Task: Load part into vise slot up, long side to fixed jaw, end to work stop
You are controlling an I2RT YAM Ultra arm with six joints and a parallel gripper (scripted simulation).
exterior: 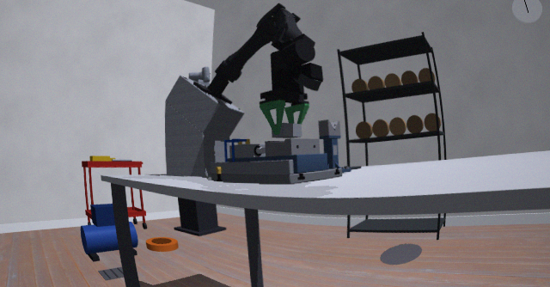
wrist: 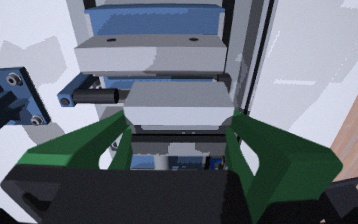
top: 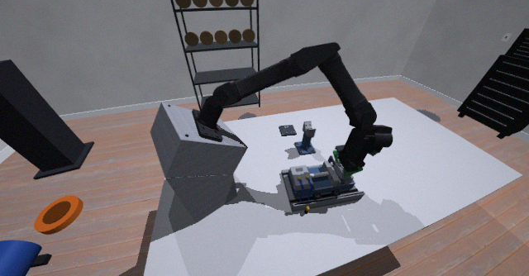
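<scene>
Now: the part 1 cm above my hand. From my hand the other things lie so: work stop 2 cm ahead, 6 cm to the left, 3 cm below; fixed jaw 4 cm ahead, 1 cm to the left, 4 cm below; moving jaw 3 cm behind, 3 cm to the left, 4 cm below.
</scene>
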